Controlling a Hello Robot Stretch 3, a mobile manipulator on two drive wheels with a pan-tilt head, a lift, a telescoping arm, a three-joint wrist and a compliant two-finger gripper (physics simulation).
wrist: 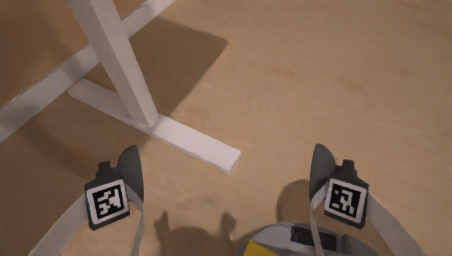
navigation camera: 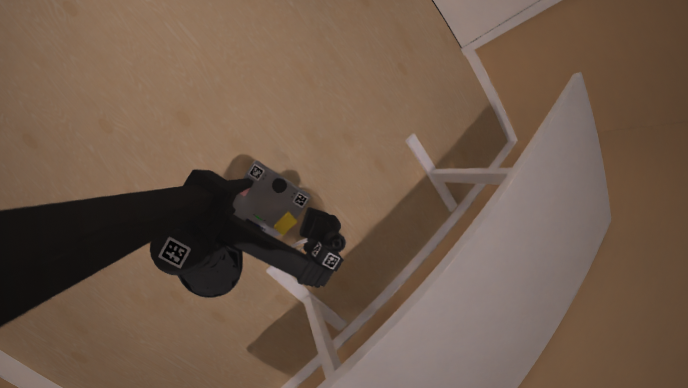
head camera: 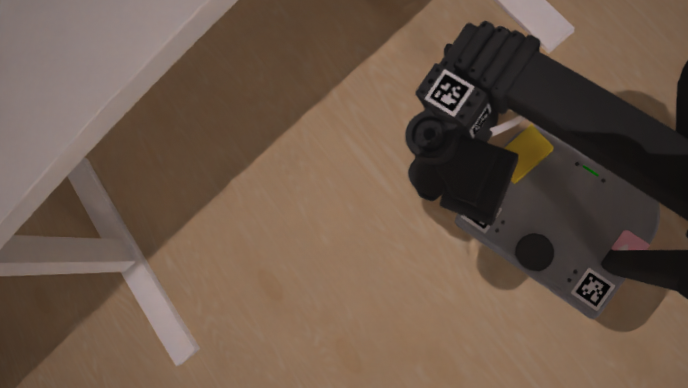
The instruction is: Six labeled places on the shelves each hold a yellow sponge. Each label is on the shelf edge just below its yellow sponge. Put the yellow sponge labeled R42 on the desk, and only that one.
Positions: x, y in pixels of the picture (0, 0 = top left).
Labels:
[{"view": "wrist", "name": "my gripper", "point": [226, 164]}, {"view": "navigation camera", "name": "white desk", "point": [492, 304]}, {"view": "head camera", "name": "my gripper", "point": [507, 60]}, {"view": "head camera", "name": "yellow sponge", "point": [532, 147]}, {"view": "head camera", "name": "white desk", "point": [76, 76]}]

